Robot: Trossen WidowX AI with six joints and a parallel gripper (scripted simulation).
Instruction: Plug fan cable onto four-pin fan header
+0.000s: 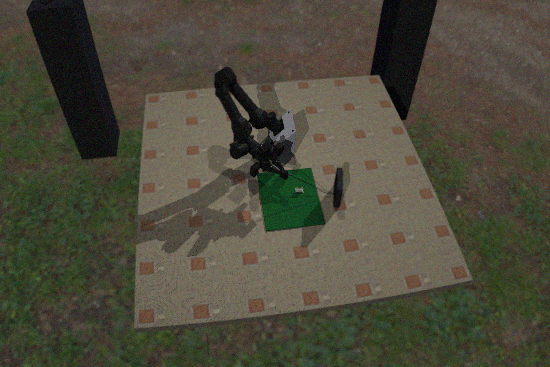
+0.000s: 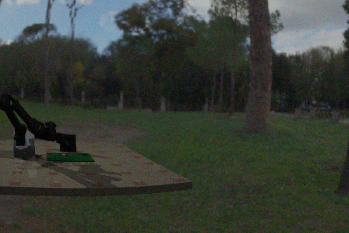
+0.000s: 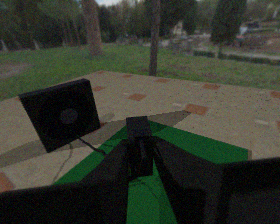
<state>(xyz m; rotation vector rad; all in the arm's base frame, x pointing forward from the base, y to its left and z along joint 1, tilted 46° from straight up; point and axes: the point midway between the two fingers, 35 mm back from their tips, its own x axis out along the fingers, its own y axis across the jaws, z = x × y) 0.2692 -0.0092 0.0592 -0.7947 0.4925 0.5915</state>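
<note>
Now: the green board 14 cm below my gripper tip, 4 cm ahead of it and 3 cm to the left of it. Round my gripper tip: dark plug (1 cm below); then black fan (22 cm to the left, 7 cm below, 6 cm ahead).
</note>
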